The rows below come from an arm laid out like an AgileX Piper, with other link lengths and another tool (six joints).
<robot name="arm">
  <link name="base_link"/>
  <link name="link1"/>
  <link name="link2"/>
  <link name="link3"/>
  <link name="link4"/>
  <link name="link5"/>
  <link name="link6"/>
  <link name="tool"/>
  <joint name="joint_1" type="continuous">
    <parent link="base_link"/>
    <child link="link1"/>
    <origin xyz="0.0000 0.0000 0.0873" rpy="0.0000 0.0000 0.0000"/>
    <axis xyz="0 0 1"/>
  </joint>
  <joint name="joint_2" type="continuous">
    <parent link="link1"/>
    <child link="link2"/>
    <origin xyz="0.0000 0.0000 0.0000" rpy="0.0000 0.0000 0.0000"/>
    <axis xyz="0 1 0"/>
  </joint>
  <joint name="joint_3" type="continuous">
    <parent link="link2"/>
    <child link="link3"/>
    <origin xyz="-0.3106 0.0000 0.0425" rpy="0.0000 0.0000 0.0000"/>
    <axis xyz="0 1 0"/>
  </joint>
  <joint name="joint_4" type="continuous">
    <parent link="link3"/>
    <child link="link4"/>
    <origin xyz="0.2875 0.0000 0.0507" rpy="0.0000 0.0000 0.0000"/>
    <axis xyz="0.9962 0 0.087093"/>
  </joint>
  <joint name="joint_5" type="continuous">
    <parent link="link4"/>
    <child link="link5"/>
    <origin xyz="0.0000 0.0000 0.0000" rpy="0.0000 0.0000 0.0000"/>
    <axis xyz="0 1 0"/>
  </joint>
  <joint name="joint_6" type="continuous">
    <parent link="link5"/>
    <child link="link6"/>
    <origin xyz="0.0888 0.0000 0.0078" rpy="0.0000 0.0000 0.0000"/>
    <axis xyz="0.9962 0 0.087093"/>
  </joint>
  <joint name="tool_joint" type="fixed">
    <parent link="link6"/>
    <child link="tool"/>
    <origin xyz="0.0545 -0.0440 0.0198" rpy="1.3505 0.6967 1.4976"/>
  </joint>
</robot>
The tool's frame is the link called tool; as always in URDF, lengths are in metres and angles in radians. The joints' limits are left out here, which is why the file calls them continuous.
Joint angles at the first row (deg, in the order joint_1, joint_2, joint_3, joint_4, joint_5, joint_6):
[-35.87 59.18 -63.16 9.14 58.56 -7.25]
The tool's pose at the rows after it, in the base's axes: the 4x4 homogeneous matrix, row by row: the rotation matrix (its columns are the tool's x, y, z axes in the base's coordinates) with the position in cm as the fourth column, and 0 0 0 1 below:
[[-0.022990 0.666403 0.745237 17.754], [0.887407 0.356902 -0.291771 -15.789], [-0.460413 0.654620 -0.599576 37.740], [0 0 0 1]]
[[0.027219 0.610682 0.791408 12.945], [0.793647 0.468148 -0.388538 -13.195], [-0.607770 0.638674 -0.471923 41.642], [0 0 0 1]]
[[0.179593 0.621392 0.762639 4.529], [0.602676 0.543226 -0.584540 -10.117], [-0.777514 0.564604 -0.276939 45.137], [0 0 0 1]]
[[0.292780 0.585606 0.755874 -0.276], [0.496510 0.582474 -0.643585 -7.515], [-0.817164 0.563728 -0.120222 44.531], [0 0 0 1]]
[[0.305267 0.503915 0.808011 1.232], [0.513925 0.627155 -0.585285 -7.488], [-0.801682 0.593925 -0.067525 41.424], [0 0 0 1]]
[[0.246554 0.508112 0.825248 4.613], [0.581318 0.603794 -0.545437 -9.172], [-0.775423 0.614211 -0.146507 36.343], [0 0 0 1]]
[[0.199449 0.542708 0.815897 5.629], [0.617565 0.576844 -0.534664 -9.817], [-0.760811 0.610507 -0.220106 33.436], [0 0 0 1]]
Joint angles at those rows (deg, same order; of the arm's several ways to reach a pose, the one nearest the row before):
[-35.87 51.81 -63.16 8.53 58.79 -8.99]
[-35.87 41.83 -63.16 4.66 58.99 -10.95]
[-35.86 28.29 -62.46 -7.52 59.11 -9.34]
[-35.76 17.36 -57.67 -11.56 56.33 -7.83]
[-34.80 13.08 -48.87 -8.03 48.60 -7.73]
[-34.59 13.55 -38.94 -5.43 42.72 -7.60]
[-34.59 13.75 -34.67 -5.12 42.55 -7.61]

